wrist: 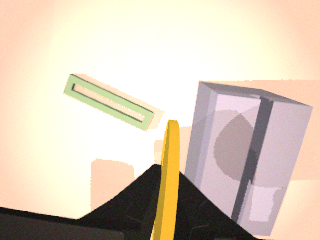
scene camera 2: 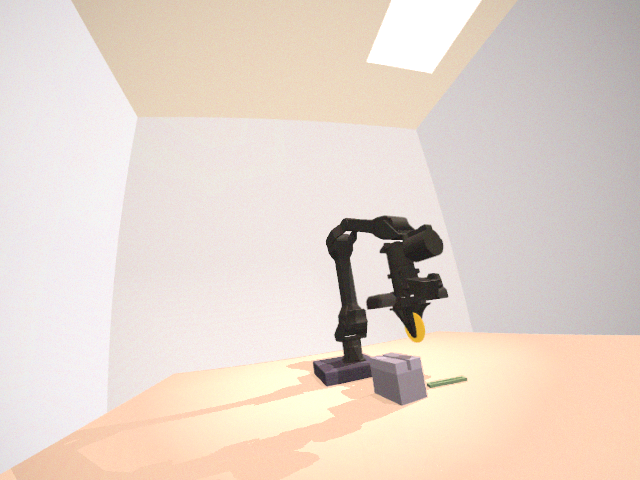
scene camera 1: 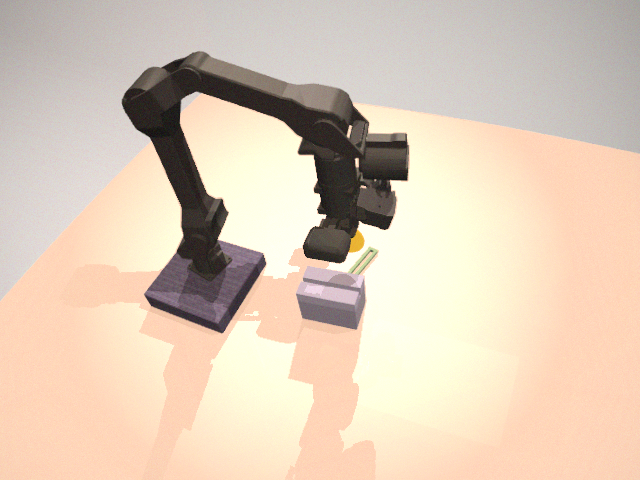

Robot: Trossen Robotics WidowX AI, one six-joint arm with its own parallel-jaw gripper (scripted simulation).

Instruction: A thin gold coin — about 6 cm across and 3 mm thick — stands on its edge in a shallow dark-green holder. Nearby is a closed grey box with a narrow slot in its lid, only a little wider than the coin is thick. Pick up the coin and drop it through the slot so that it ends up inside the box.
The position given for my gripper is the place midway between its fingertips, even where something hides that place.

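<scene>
My gripper (scene camera 1: 345, 247), (wrist: 163, 173), (scene camera 2: 415, 337) is visible to me in these views, and it is carrying a gold coin.
</scene>
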